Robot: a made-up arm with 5 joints. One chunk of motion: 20 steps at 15 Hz.
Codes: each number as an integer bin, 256 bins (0 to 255) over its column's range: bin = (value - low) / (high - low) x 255, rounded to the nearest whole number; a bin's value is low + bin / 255 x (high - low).
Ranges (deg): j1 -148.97..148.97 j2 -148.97..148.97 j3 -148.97..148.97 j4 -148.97..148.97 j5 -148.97..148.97
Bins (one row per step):
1: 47 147 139 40 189
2: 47 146 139 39 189
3: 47 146 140 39 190
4: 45 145 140 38 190
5: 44 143 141 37 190
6: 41 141 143 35 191
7: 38 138 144 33 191
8: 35 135 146 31 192
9: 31 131 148 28 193
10: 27 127 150 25 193
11: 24 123 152 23 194
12: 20 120 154 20 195
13: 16 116 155 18 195
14: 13 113 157 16 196
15: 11 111 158 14 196
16: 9 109 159 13 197
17: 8 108 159 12 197
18: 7 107 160 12 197
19: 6 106 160 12 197
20: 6 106 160 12 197
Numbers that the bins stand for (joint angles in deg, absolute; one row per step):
1: -94.06 22.78 13.44 -102.23 71.86
2: -94.06 21.62 13.44 -103.40 71.86
3: -94.06 21.62 14.60 -103.40 73.02
4: -96.39 20.45 14.60 -104.57 73.02
5: -97.56 18.11 15.77 -105.74 73.02
6: -101.07 15.77 18.11 -108.08 74.19
7: -104.57 12.27 19.28 -110.41 74.19
8: -108.08 8.76 21.62 -112.75 75.36
9: -112.75 4.09 23.95 -116.26 76.53
10: -117.42 -0.58 26.29 -119.76 76.53
11: -120.93 -5.26 28.63 -122.10 77.70
12: -125.60 -8.76 30.96 -125.60 78.87
13: -130.28 -13.44 32.13 -127.94 78.87
14: -133.78 -16.94 34.47 -130.28 80.03
15: -136.12 -19.28 35.64 -132.61 80.03
16: -138.45 -21.62 36.80 -133.78 81.20
17: -139.62 -22.78 36.80 -134.95 81.20
18: -140.79 -23.95 37.97 -134.95 81.20
19: -141.96 -25.12 37.97 -134.95 81.20
20: -141.96 -25.12 37.97 -134.95 81.20

